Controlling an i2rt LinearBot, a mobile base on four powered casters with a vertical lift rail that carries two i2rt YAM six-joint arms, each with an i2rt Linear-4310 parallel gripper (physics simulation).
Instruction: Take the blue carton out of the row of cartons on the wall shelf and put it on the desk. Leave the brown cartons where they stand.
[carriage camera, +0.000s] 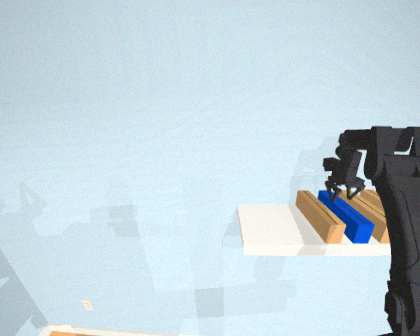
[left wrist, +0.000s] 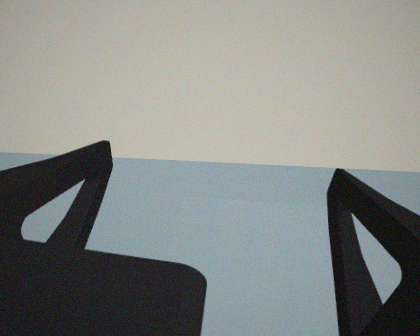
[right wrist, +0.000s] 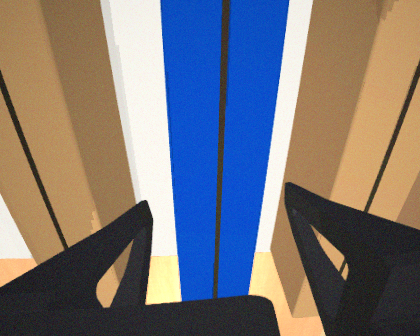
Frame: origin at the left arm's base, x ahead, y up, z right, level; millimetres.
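Seen in the pictures: left gripper, fingertip midpoint: (left wrist: 220, 166); right gripper, fingertip midpoint: (carriage camera: 340, 200) (right wrist: 216, 201).
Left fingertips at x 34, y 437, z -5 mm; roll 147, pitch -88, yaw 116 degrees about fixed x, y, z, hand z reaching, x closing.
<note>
A point is followed by its place in that frame.
The blue carton (carriage camera: 348, 218) {x 339, y 32, z 870 mm} (right wrist: 195, 125) {x 463, y 43, z 903 mm} lies lengthwise between brown cartons on the white wall shelf (carriage camera: 265, 225) {x 429, y -37, z 602 mm} (right wrist: 142, 100) {x 460, y -37, z 862 mm}, with a narrow gap on each side. One brown carton (carriage camera: 320, 218) {x 359, y 29, z 777 mm} (right wrist: 82, 115) {x 473, y 28, z 844 mm} is at its left, another (carriage camera: 384, 233) {x 278, y 5, z 956 mm} (right wrist: 345, 115) {x 453, y 34, z 981 mm} at its right. My right gripper (carriage camera: 342, 199) {x 424, y 53, z 907 mm} (right wrist: 216, 201) {x 424, y 53, z 907 mm} is open and empty at the blue carton's far part in the carriage view. In the right wrist view, its fingers show on either side of the carton; how deep their tips reach is unclear. My left gripper (left wrist: 220, 166) {x 34, y 437, z -5 mm} is open and empty, facing the wall.
More brown carton shows at the right of the row, partly behind the right arm (carriage camera: 407, 200) {x 126, y 247, z 733 mm}. The light blue wall (carriage camera: 150, 125) {x 655, y 364, z 148 mm} stands behind the shelf. A white-rimmed brown surface, possibly the desk (carriage camera: 62, 328) {x 800, y -1270, z -916 mm}, shows at the bottom left, with a small pale plate (carriage camera: 87, 304) {x 753, y -911, z -563 mm} above it.
</note>
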